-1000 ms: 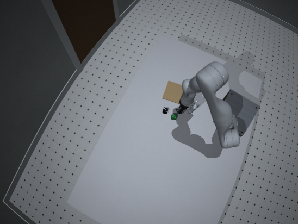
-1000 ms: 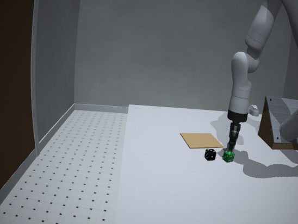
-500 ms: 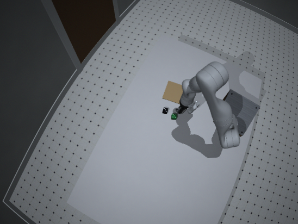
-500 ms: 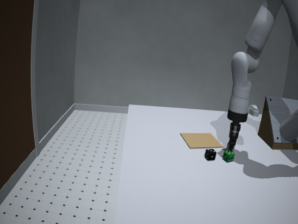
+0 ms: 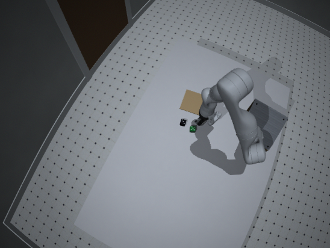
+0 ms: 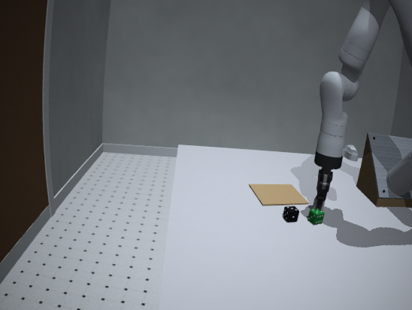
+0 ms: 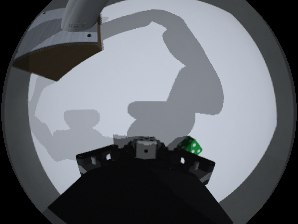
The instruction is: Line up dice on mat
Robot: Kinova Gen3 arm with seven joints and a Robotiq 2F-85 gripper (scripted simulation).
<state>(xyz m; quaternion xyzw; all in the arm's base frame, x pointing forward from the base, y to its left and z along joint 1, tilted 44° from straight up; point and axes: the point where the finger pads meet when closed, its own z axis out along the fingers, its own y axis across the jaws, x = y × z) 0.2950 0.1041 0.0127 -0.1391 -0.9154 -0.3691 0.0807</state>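
Now: the tan mat 10 cm ahead of my hand, 9 cm to the right of it and 2 cm below it. Also, from my hand: black die: 9 cm ahead, 6 cm to the left, 1 cm below; then green die: 7 cm to the left, 3 cm ahead, 1 cm below; then white die: 1 cm below.
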